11 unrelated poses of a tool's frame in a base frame.
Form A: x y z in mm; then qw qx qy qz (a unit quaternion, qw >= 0).
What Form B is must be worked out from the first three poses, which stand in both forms.
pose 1, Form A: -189, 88, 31, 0.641, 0.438, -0.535, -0.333
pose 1, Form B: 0.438, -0.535, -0.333, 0.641, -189, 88, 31
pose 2, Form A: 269, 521, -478, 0.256, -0.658, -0.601, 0.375
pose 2, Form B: -0.658, -0.601, 0.375, 0.256, 269, 521, -478
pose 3, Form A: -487, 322, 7, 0.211, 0.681, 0.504, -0.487
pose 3, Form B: 0.681, 0.504, -0.487, 0.211, -487, 322, 7
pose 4, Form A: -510, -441, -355, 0.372, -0.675, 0.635, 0.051
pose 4, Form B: -0.675, 0.635, 0.051, 0.372, -510, -441, -355
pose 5, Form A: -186, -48, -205, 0.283, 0.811, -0.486, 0.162
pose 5, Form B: 0.811, -0.486, 0.162, 0.283, -186, -48, -205
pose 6, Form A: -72, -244, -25, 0.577, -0.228, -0.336, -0.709
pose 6, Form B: -0.228, -0.336, -0.709, 0.577, -72, -244, -25
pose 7, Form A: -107, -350, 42, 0.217, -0.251, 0.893, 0.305
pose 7, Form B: -0.251, 0.893, 0.305, 0.217, -107, -350, 42
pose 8, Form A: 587, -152, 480, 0.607, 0.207, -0.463, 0.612
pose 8, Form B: 0.207, -0.463, 0.612, 0.607, 587, -152, 480
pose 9, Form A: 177, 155, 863, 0.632, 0.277, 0.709, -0.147
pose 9, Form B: 0.277, 0.709, -0.147, 0.632, 177, 155, 863
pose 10, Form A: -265, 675, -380, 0.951, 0.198, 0.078, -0.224
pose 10, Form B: 0.198, 0.078, -0.224, 0.951, -265, 675, -380
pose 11, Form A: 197, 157, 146, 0.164, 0.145, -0.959, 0.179
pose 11, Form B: 0.145, -0.959, 0.179, 0.164, 197, 157, 146
